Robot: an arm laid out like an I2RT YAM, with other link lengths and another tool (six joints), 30 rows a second.
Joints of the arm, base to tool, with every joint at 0 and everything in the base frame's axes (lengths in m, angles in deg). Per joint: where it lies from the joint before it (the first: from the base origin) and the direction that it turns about. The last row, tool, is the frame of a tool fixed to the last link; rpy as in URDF.
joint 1: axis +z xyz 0 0 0.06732
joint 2: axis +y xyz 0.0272 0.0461 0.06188
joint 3: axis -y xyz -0.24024 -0.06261 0
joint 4: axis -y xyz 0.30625 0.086 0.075
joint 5: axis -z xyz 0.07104 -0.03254 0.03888
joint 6: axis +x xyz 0.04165 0 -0.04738
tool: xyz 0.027 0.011 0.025 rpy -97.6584 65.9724 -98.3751
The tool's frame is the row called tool.
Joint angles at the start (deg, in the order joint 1, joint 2, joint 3, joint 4, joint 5, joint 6): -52.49 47.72 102.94 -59.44 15.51 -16.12
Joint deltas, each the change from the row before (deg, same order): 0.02 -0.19 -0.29 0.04 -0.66 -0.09; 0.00 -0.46 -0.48 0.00 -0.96 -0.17; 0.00 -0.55 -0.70 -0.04 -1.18 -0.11; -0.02 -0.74 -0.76 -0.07 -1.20 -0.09; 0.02 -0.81 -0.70 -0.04 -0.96 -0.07; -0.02 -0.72 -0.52 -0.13 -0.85 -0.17; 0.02 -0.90 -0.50 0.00 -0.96 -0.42; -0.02 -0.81 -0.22 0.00 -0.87 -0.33; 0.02 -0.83 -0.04 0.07 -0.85 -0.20; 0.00 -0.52 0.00 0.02 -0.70 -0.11; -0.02 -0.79 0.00 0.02 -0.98 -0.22
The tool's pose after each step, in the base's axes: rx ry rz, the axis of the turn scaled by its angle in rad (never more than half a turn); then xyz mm. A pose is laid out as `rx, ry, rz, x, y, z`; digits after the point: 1 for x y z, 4 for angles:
0.4670, 1.8530, -1.4002, 102.5, -73.9, 602.3
0.4490, 1.8543, -1.3900, 102.7, -72.1, 600.9
0.4285, 1.8581, -1.3749, 103.3, -70.4, 598.5
0.4084, 1.8596, -1.3603, 103.2, -67.8, 596.1
0.3917, 1.8580, -1.3491, 102.3, -64.6, 594.1
0.3759, 1.8570, -1.3412, 101.2, -61.4, 592.4
0.3538, 1.8512, -1.3371, 99.4, -56.8, 591.4
0.3350, 1.8411, -1.3352, 96.9, -51.7, 591.4
0.3175, 1.8251, -1.3336, 93.8, -45.7, 592.3
0.3042, 1.8147, -1.3306, 91.9, -41.8, 592.9
0.2850, 1.7995, -1.3280, 88.9, -35.8, 593.7

